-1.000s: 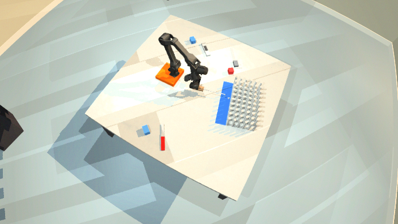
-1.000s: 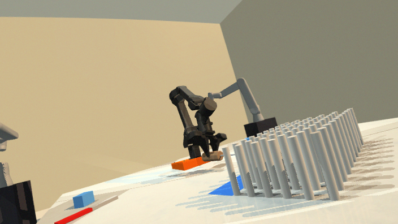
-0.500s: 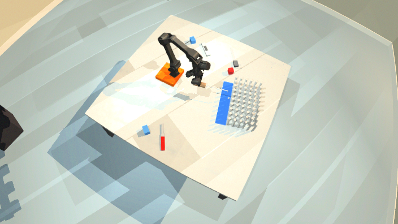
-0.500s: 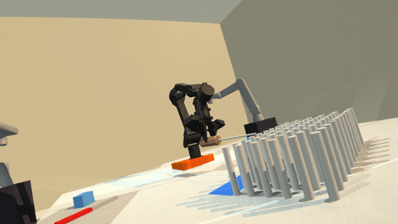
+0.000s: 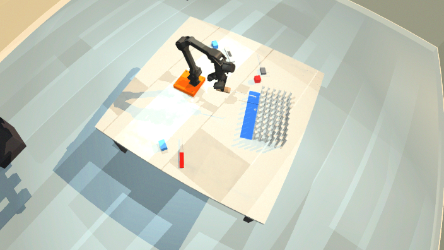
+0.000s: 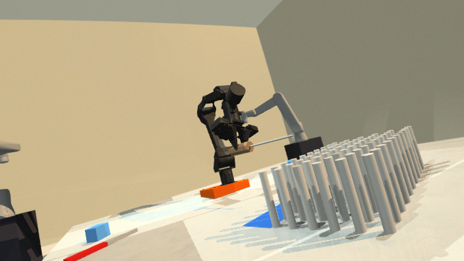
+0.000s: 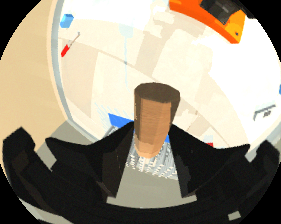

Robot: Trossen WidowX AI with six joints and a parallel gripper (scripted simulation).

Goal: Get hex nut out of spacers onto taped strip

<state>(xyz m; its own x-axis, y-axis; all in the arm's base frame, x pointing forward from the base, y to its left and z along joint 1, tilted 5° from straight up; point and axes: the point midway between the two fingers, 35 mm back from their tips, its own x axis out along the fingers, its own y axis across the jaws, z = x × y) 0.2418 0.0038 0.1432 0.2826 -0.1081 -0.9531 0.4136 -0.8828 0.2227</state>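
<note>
The hook tool is 100 mm ahead of my gripper tip and 40 mm to the left of it. From my gripper tip the other things lie so: flat tool (390 mm to the left, 220 mm behind, 150 mm below); blue taped strip (210 mm ahead, 160 mm below, 50 mm to the left); red block (320 mm to the left, 140 mm below, 90 mm ahead).
</note>
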